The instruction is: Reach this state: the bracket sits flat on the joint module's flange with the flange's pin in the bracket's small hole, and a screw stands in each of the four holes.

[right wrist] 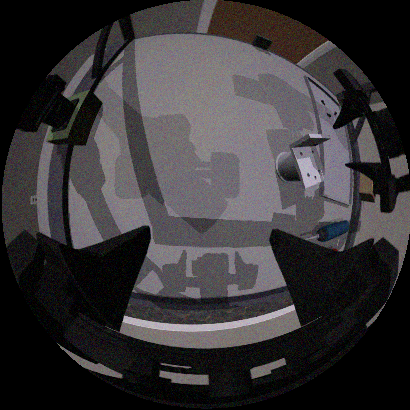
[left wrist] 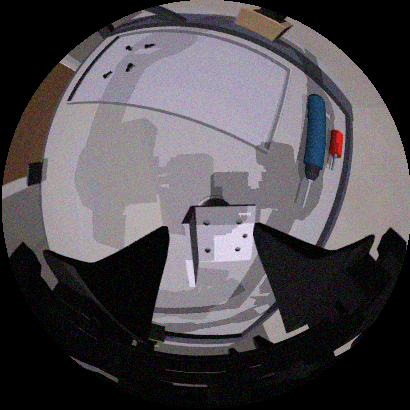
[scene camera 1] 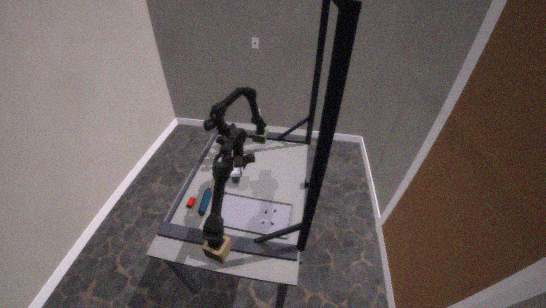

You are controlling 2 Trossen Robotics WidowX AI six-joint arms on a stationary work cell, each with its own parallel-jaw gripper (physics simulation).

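Frame: origin at the left arm's base, x right, y back, z down, level; metres.
Seen in the pictures: left gripper, between the fingertips: (right wrist: 340, 145) (left wrist: 211, 231) (scene camera 1: 238, 169); right gripper, between the fingertips: (right wrist: 212, 234) (left wrist: 241, 342); left arm's base, origin of its link: (right wrist: 373, 186) (scene camera 1: 216, 242); right arm's base, origin of its link: (right wrist: 63, 115) (scene camera 1: 260, 132).
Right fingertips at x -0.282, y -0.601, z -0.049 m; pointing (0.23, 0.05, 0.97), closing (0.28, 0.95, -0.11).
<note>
Pixels of each thing's middle, then the offset from my right fingertips to it.
- pale L-shaped bracket, middle of its body: (left wrist: 223, 243) (right wrist: 316, 160) (scene camera 1: 235, 170) dy +0.143, dx +0.134, dz +0.054 m
- round joint module, middle of its body: (left wrist: 217, 222) (right wrist: 296, 165) dy +0.144, dx +0.131, dz +0.108 m
- pale tray, middle of its body: (left wrist: 169, 57) (right wrist: 336, 135) (scene camera 1: 253, 214) dy +0.338, dx +0.343, dz +0.132 m
- blue-handled screwdriver, middle of its body: (left wrist: 314, 144) (right wrist: 329, 231) (scene camera 1: 206, 197) dy +0.353, dx +0.045, dz +0.120 m
- red-handled tool, middle of its body: (left wrist: 334, 150) (scene camera 1: 192, 200) dy +0.403, dx -0.023, dz +0.123 m
The pale L-shaped bracket (scene camera 1: 236, 172) (left wrist: 232, 242) (right wrist: 310, 172) is over the round joint module (left wrist: 216, 201) (right wrist: 286, 167). Its holes show no screws in the left wrist view. Whether it sits flat, and whether the pin is in the small hole, cannot be told. Several dark screws (scene camera 1: 265, 212) (left wrist: 130, 67) (right wrist: 328, 115) are on the pale tray (scene camera 1: 240, 212) (left wrist: 200, 80) (right wrist: 336, 165). My left gripper (left wrist: 211, 231) (right wrist: 340, 145) is open above the bracket, with the plate visible between its fingers and nothing held. My right gripper (right wrist: 212, 234) is open and empty above the table, to the left of the module in the right wrist view.
A blue-handled screwdriver (scene camera 1: 205, 202) (left wrist: 315, 132) (right wrist: 333, 231) lies beside a red-handled tool (scene camera 1: 190, 202) (left wrist: 336, 144), near the table's left edge in the scene view. A dark frame post (scene camera 1: 332, 115) rises at the table's right side in that view.
</note>
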